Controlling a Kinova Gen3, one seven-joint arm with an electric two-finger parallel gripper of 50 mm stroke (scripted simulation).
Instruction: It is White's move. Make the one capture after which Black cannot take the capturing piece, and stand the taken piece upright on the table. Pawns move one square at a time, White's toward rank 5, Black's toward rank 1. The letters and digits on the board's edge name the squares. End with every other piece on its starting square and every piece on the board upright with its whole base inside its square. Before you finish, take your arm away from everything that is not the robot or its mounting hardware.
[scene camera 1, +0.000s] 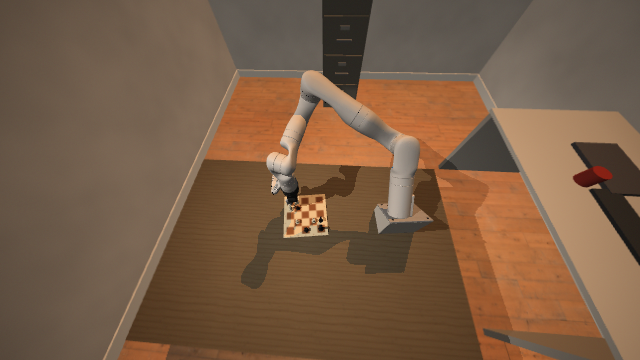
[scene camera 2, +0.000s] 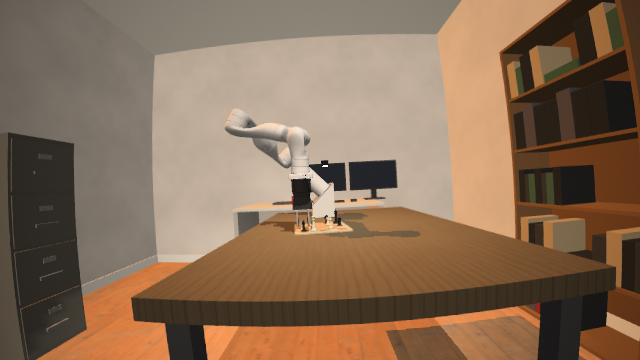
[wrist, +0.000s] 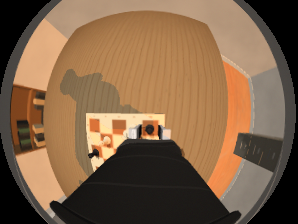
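Labels:
My gripper (wrist: 149, 129) is 180 mm from the lens, while a small chessboard (wrist: 98, 126) is 240 mm from the lens.

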